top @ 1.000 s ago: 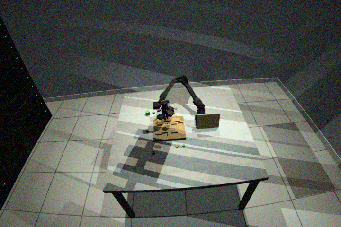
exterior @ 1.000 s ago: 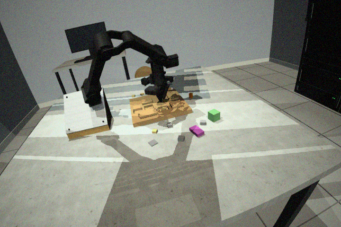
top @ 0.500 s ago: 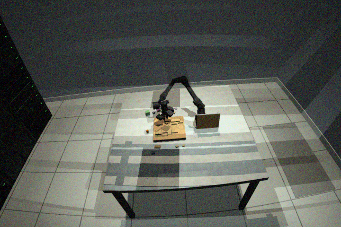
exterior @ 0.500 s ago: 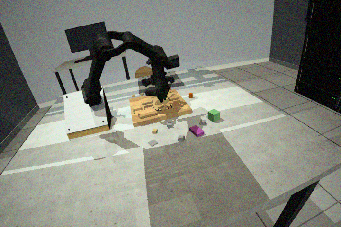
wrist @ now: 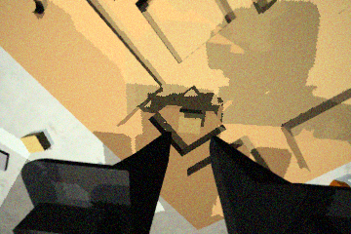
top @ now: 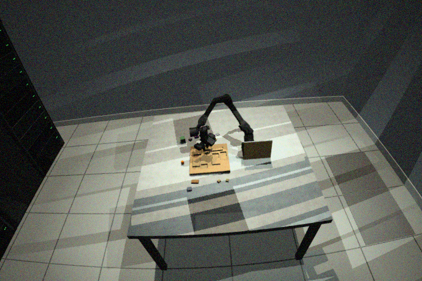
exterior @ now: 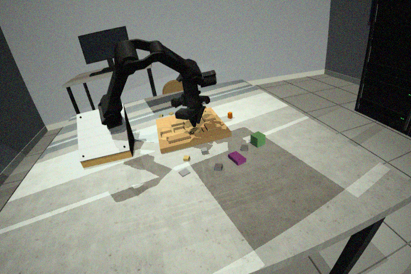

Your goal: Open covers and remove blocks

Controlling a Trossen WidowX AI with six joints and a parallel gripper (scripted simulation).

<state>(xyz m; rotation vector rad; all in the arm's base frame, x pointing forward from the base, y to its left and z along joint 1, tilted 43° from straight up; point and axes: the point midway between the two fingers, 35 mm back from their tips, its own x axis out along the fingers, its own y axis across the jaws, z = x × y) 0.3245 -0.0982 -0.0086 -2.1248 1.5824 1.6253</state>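
My gripper tip is 1 cm past the tan puzzle board, 5 cm to the right of it and 3 cm above it. The rest, counted from my gripper tip: magenta block (7 cm ahead, 24 cm to the right, 4 cm below); then green cube (19 cm ahead, 18 cm to the right, 3 cm below); then orange cylinder (19 cm ahead, 8 cm to the left, 3 cm below).
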